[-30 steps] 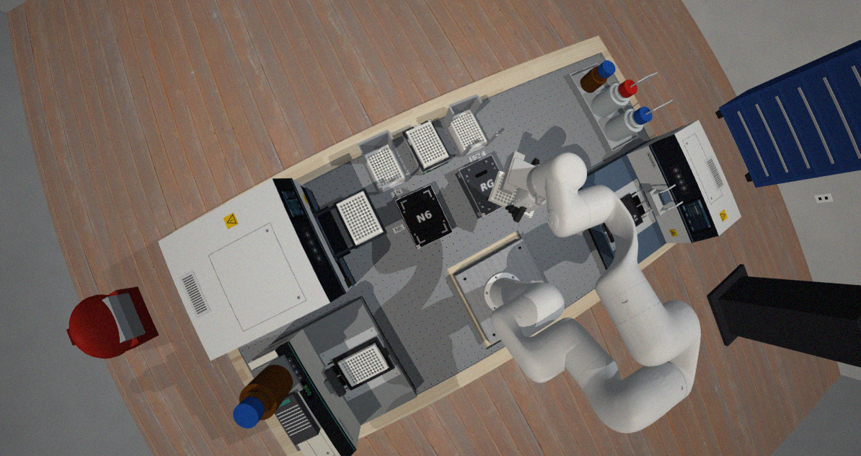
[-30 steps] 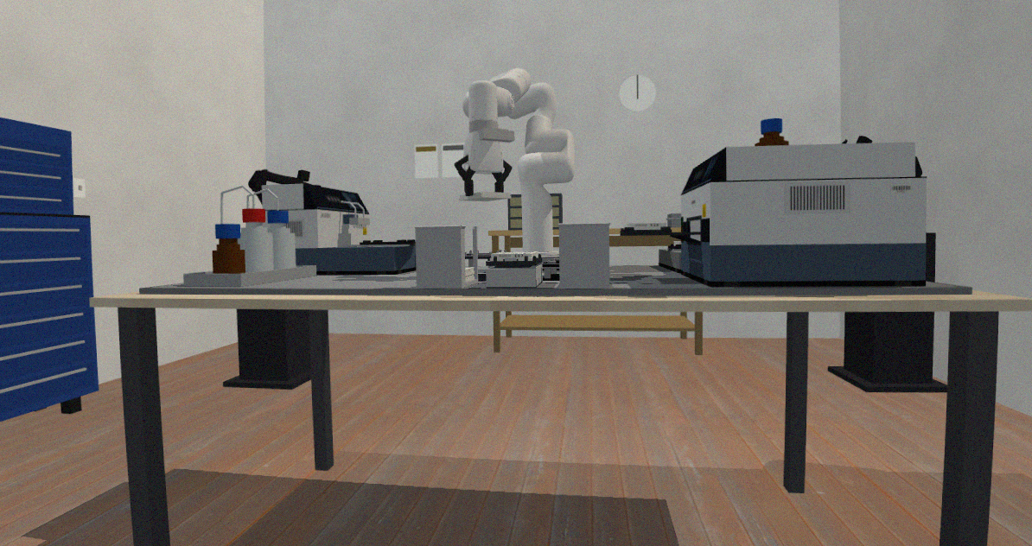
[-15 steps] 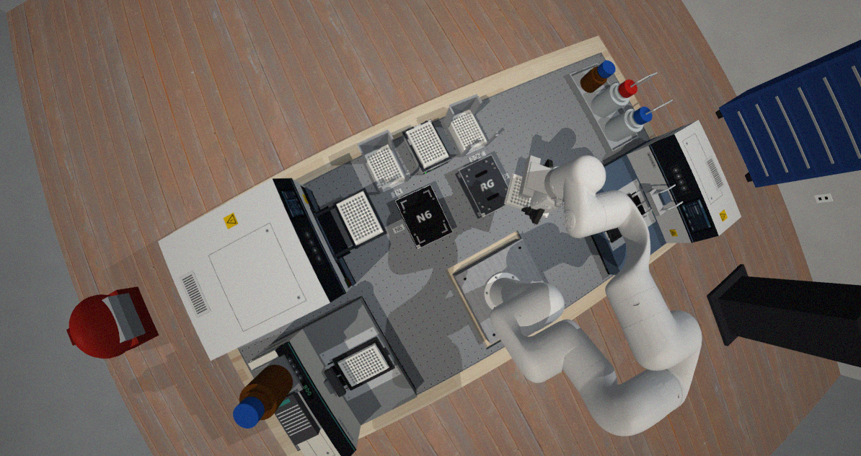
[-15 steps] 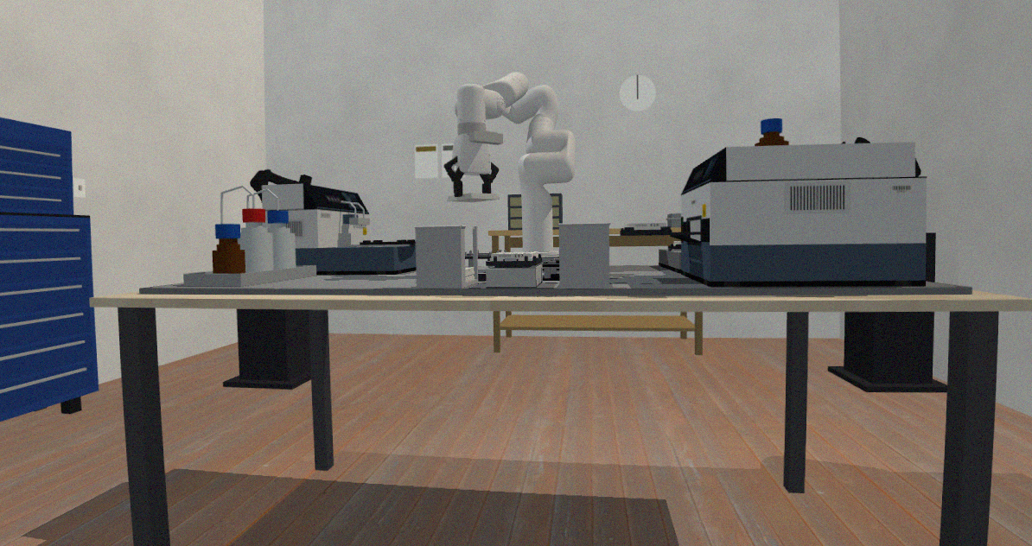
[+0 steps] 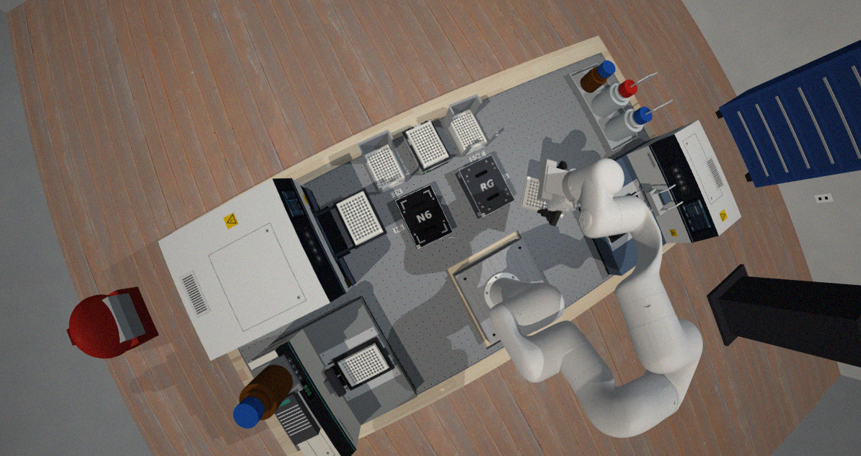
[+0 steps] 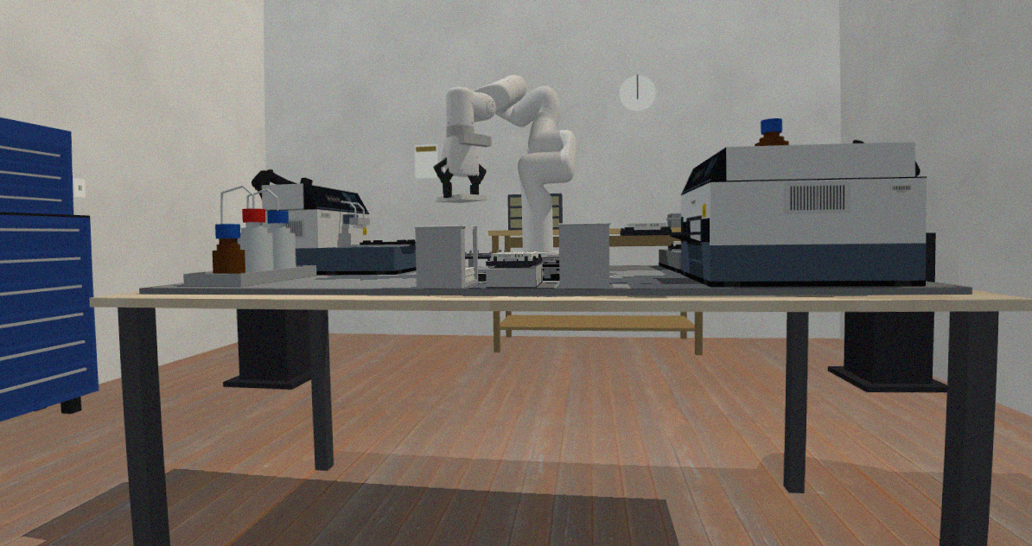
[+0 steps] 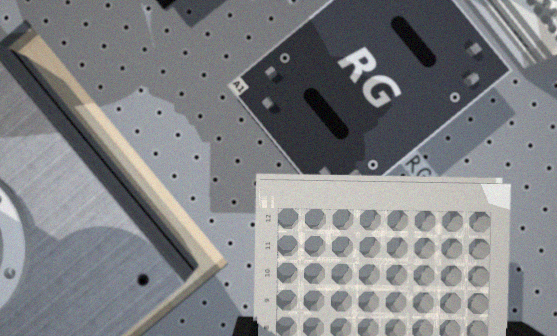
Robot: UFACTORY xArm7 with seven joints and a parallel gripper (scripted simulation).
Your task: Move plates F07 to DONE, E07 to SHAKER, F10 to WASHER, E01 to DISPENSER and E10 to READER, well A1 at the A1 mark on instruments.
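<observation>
Now: the washer nest 29 cm to the right of my hand, 20 cm behind it and 13 cm below it. From my hand the other things lie so: black recovery nest N6: 30 cm to the left, 19 cm below, 11 cm ahead; regrip nest RG: 17 cm below, 11 cm ahead, 8 cm to the left; A1 mark: 16 cm below, 14 cm to the left, 3 cm ahead.
</observation>
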